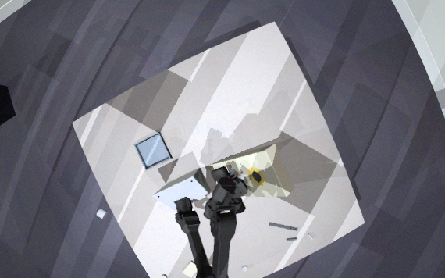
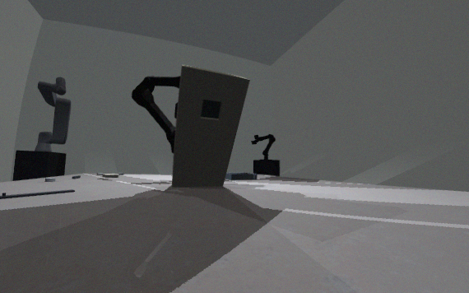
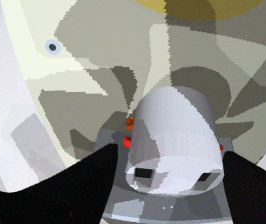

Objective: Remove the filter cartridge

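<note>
Now: the cream service panel 5 cm ahead of my gripper tip and 2 cm below it. Round my gripper tip: round filter cartridge: right at my gripper tip; then blue tray: 34 cm behind, 27 cm to the left, 19 cm below.
</note>
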